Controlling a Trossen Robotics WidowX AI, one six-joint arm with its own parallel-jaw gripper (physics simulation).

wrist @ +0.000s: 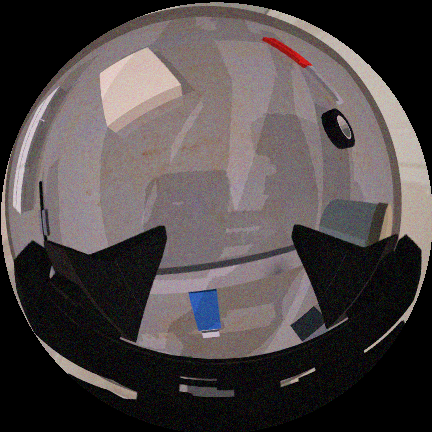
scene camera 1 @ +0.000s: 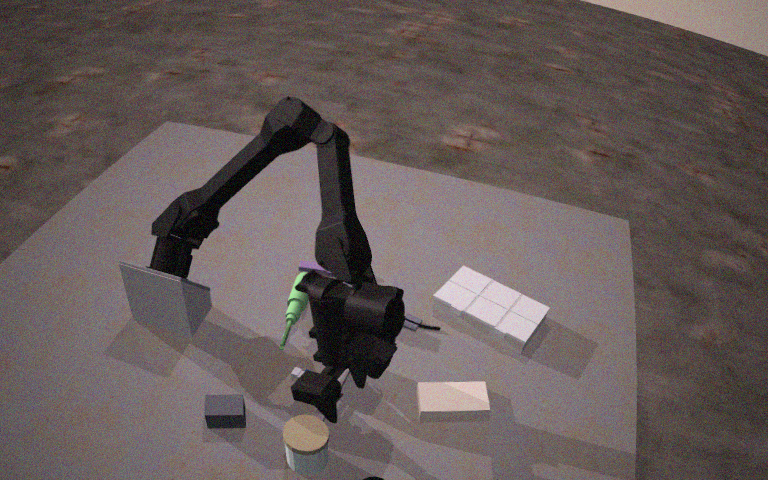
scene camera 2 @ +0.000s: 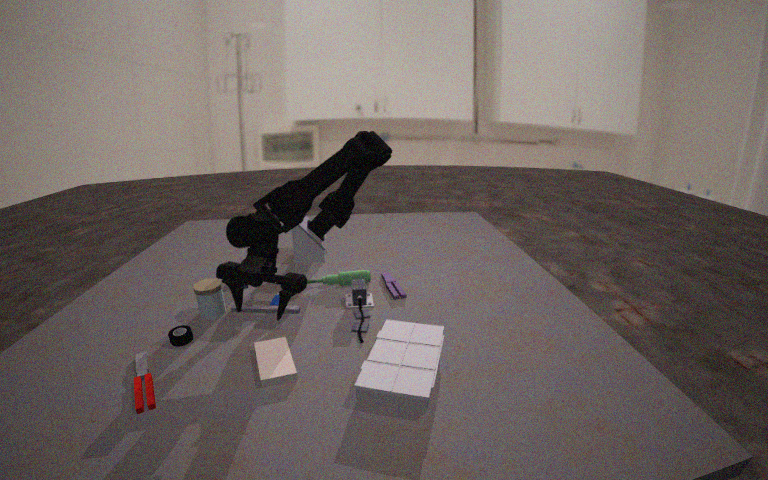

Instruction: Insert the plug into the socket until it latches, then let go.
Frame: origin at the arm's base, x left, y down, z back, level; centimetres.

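Seen in the pictures: gripper, fingertip midpoint: (wrist: 231, 231) (scene camera 1: 347, 404) (scene camera 2: 258, 315); arm's base at its link origin: (scene camera 1: 166, 274) (scene camera 2: 315, 230).
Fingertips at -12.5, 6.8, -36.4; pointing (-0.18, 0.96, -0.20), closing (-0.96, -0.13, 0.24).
Pixels of each thing's top centre, then the offset from my fingertips to it, as dx, dy, dz.
- plug at its top centre: (wrist: 207, 320) (scene camera 2: 277, 297) +3.6, -0.6, +6.8
- socket at its top centre: (scene camera 2: 358, 284) +22.1, -3.8, +4.2
- thin grey bar at its top centre: (wrist: 227, 276) (scene camera 1: 330, 394) (scene camera 2: 264, 307) +1.0, -0.4, +2.9
- lidded jar at its top centre: (wrist: 384, 242) (scene camera 1: 305, 432) (scene camera 2: 207, 284) -11.3, -6.4, +3.3
- green screwdriver at its top centre: (scene camera 1: 293, 304) (scene camera 2: 332, 273) +16.6, -2.7, +13.6
- pale block at its top centre: (wrist: 128, 73) (scene camera 1: 454, 396) (scene camera 2: 273, 356) +5.1, -0.9, -15.9
- white tiled block at its top centre: (scene camera 2: 404, 352) (scene camera 1: 493, 301) +27.0, -2.9, -20.1
- dark block at its top centre: (scene camera 1: 223, 404) (wrist: 316, 335) -8.0, -2.9, +17.2
- red-handled tool at its top centre: (wrist: 307, 63) (scene camera 2: 142, 376) -18.2, -0.4, -20.0
A small blue piece with a white end, apparently the plug (scene camera 2: 275, 300) (wrist: 205, 310), lies on the table. In scene camera 1 the arm covers most of it. The socket (scene camera 2: 359, 289), apparently the dark housing on a white plate, stands right of the gripper in scene camera 2, with a black cable in front. The arm hides the socket in scene camera 1. My gripper (scene camera 1: 346, 403) (scene camera 2: 258, 314) (wrist: 231, 231) points down, open and empty, low over the table near a thin grey bar (scene camera 2: 266, 309) (wrist: 225, 262). The plug lies apart from the fingertips.
A lidded jar (scene camera 1: 306, 444) (scene camera 2: 209, 297) stands close beside the gripper. A green screwdriver (scene camera 1: 296, 302) (scene camera 2: 351, 277) lies behind the socket. Also there: a pale block (scene camera 1: 453, 397) (scene camera 2: 275, 358), white tiled block (scene camera 1: 489, 305) (scene camera 2: 402, 359), dark block (scene camera 1: 224, 411) and red-handled tool (scene camera 2: 144, 390).
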